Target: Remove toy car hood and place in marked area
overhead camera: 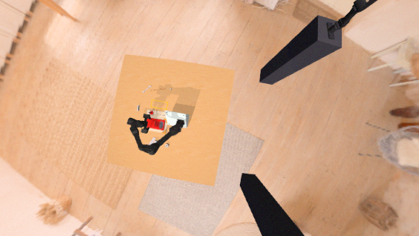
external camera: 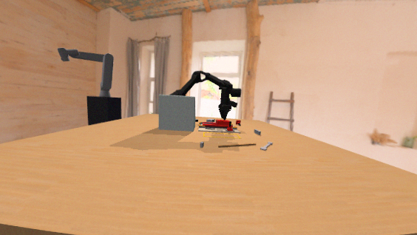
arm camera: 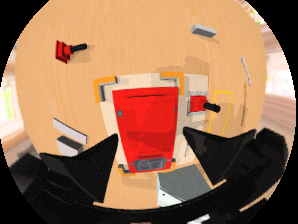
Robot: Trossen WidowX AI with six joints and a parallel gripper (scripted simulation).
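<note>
The red hood is 2 cm below my gripper tip. Round my gripper tip: thin dark rod 37 cm to the right, 6 cm below; wrench 36 cm to the right, 13 cm ahead, 6 cm below.
</note>
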